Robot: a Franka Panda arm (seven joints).
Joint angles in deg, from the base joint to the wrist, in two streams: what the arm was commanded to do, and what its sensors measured. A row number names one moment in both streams.
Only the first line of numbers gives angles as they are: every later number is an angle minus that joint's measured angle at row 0.
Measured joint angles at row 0:
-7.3 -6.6 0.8 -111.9 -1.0 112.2 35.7
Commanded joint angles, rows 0 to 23:
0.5 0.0 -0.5 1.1 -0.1 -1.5 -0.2
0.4 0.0 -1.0 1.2 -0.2 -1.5 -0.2
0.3 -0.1 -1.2 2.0 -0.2 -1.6 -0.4
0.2 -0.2 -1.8 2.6 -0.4 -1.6 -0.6
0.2 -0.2 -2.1 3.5 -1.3 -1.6 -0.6
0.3 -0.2 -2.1 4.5 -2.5 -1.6 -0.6
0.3 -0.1 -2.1 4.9 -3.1 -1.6 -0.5
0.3 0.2 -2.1 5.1 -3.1 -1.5 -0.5
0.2 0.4 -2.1 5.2 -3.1 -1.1 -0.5
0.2 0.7 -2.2 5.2 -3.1 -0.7 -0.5
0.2 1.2 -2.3 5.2 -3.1 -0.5 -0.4
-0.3 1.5 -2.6 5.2 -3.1 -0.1 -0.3
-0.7 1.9 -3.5 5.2 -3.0 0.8 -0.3
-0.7 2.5 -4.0 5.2 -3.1 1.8 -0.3
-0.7 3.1 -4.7 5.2 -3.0 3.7 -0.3
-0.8 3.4 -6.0 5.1 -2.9 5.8 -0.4
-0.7 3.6 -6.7 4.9 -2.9 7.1 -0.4
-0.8 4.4 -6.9 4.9 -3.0 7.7 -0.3
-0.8 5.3 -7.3 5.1 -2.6 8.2 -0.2
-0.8 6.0 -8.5 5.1 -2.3 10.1 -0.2
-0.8 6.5 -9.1 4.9 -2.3 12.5 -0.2
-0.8 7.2 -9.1 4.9 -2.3 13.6 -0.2
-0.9 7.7 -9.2 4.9 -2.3 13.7 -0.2
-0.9 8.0 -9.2 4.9 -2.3 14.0 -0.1
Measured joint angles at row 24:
-0.7 6.4 -9.1 4.3 -2.1 12.3 0.0
